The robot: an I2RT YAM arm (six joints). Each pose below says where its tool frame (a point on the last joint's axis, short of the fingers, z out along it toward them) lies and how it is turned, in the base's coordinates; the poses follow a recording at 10 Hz.
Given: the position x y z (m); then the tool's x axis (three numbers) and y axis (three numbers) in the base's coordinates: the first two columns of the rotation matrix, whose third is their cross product.
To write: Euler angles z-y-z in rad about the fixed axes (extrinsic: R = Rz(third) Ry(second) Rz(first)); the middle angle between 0 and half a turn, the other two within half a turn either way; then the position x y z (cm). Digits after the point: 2 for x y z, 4 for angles.
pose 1, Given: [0.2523 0.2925 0.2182 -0.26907 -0.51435 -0.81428 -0.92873 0.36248 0.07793]
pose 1, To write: [0.0954 2.1837 1.2537 25.23 29.25 21.82]
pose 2, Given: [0.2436 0.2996 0.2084 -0.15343 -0.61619 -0.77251 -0.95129 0.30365 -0.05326]
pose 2, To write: [-0.0688 2.2559 1.2182 24.36 29.96 20.84]
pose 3, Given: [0.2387 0.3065 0.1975 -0.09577 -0.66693 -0.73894 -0.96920 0.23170 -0.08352]
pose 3, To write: [-0.1125 2.3031 1.2607 23.87 30.65 19.75]
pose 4, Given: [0.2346 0.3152 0.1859 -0.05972 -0.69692 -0.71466 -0.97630 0.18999 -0.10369]
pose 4, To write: [-0.1441 2.3347 1.2786 23.46 31.52 18.59]
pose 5, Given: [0.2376 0.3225 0.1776 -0.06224 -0.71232 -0.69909 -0.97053 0.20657 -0.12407]
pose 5, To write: [-0.1756 2.3521 1.2368 23.76 32.25 17.76]
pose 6, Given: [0.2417 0.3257 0.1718 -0.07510 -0.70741 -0.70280 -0.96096 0.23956 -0.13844]
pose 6, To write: [-0.1945 2.3431 1.1899 24.17 32.57 17.18]
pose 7, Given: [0.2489 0.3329 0.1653 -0.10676 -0.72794 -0.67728 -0.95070 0.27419 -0.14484]
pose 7, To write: [-0.2107 2.3765 1.1370 24.89 33.29 16.53]
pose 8, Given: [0.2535 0.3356 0.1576 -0.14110 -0.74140 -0.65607 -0.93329 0.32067 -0.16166]
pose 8, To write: [-0.2416 2.3997 1.0602 25.35 33.56 15.76]
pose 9, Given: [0.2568 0.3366 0.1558 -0.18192 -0.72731 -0.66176 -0.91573 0.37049 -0.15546]
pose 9, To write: [-0.2307 2.3941 1.0157 25.68 33.66 15.58]
